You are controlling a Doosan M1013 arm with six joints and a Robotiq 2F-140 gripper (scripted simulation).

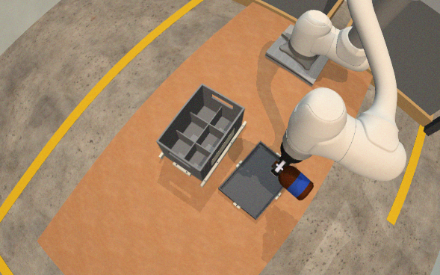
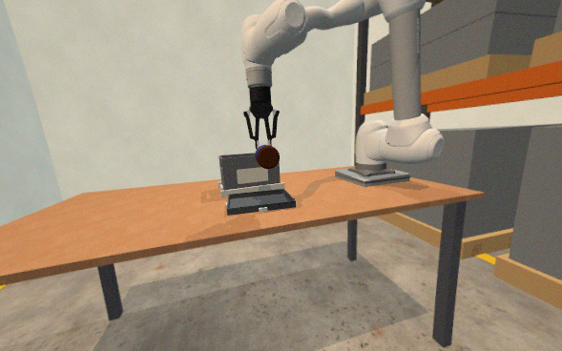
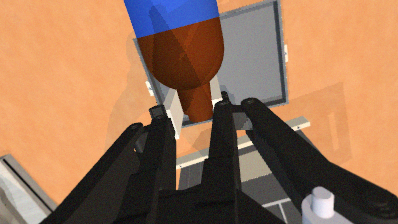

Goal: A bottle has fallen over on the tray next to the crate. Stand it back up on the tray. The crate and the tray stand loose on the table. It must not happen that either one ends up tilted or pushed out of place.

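Now: hand 5 cm to the right of the bottle and 2 cm above it. Also, from my hand: grey crate 5 cm ahead, 29 cm to the right, 14 cm below; grey tray 3 cm ahead, 3 cm to the right, 21 cm below.
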